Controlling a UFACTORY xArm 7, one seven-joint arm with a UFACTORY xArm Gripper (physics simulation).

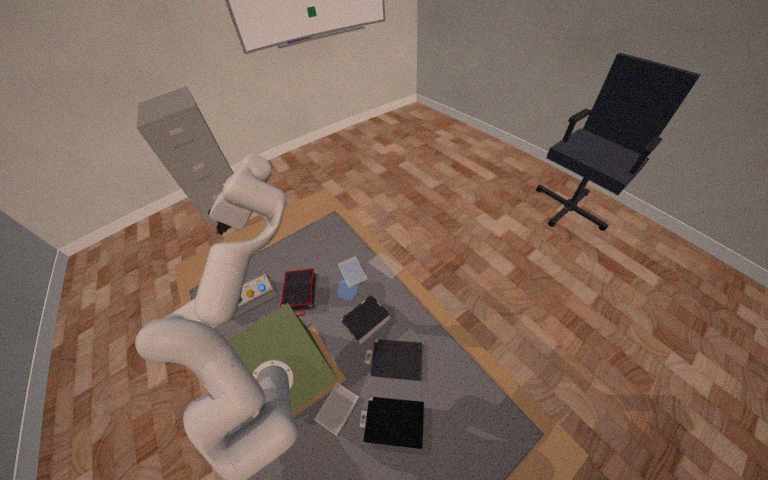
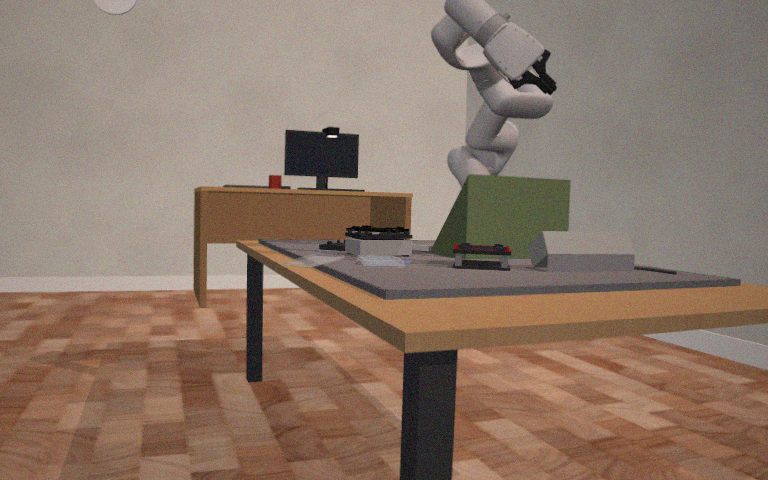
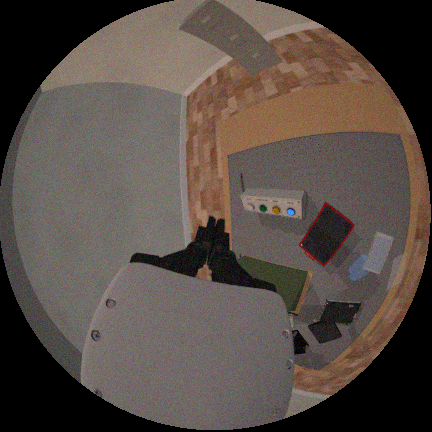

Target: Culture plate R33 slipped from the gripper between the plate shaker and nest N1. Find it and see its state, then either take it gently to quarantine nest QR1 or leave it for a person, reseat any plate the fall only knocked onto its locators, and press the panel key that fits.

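Frame: origin at the arm's base, x ahead, y left, z up, level; centimetres.
Seen in the pictures: gripper, fingertip midpoint: (image 1: 220, 230) (image 2: 553, 91) (image 3: 212, 228); arm's base, origin of the base link: (image 1: 272, 378) (image 2: 496, 224).
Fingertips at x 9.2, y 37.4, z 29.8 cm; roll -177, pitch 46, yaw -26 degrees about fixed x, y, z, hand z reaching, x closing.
Note:
Offsets run from my fingertips to a thing's middle. "spot": to the spot under its first point.
My gripper (image 1: 222, 228) (image 2: 551, 88) (image 3: 212, 228) is shut and empty, high above the table by the button panel. A pale translucent plate @[dx +33.6, dy -13.4, dz -37.5 cm] (image 1: 352, 271) (image 2: 376, 260) (image 3: 379, 252) lies on the mat with a blue patch (image 1: 347, 290) (image 2: 406, 261) (image 3: 359, 268) beside it; its label is unreadable. The red-rimmed nest @[dx +11.4, dy -8.6, dz -35.9 cm] (image 1: 298, 287) (image 2: 481, 249) (image 3: 327, 234) shows a dark, bare top. A black-topped white device @[spot: dx +25.9, dy -36.5, dz -32.7 cm] (image 1: 365, 318) (image 2: 378, 246), probably the shaker, stands nearby. Two dark nests @[spot: dx +26.6, dy -53.3, dz -36.8 cm] (image 1: 396, 359) @[spot: dx +14.6, dy -68.0, dz -32.7 cm] (image 1: 393, 422) lie beyond it. The panel @[dx -8.0, dy +1.1, dz -34.0 cm] (image 1: 257, 291) (image 2: 589, 261) (image 3: 273, 203) has white, green, amber and blue keys; the blue one looks bright.
A green block (image 1: 283, 339) (image 2: 518, 215) (image 3: 275, 280) stands beside the arm's base. A clear tray-like piece @[dx +2.6, dy -54.3, dz -37.5 cm] (image 1: 336, 408) lies near the dark nests. A faint translucent sheet @[dx +46.9, dy -19.5, dz -37.9 cm] (image 1: 386, 266) (image 2: 317, 260) (image 3: 396, 272) lies at the mat's edge, beyond the pale plate.

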